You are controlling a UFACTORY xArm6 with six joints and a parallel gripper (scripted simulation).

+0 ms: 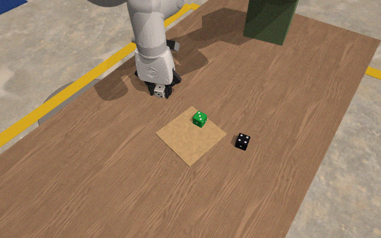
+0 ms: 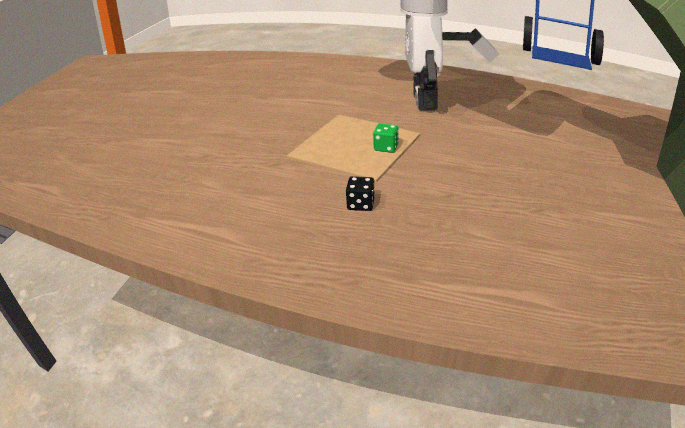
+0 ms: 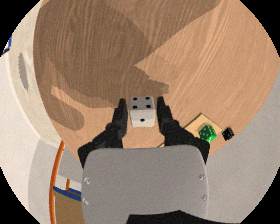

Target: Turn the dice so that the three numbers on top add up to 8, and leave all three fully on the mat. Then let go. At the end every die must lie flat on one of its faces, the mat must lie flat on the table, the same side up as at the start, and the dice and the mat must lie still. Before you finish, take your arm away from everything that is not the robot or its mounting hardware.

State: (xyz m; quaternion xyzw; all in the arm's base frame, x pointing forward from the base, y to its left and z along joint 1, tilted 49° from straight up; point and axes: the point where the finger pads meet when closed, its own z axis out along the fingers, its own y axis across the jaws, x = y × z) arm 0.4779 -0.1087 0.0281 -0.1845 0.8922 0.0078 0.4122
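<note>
My hand is 10 mm above the white die. Round my hand: tan mat 170 mm to the left, 40 mm ahead, 20 mm below; green die 170 mm to the left; black die 290 mm to the left, 30 mm behind, 10 mm below.
</note>
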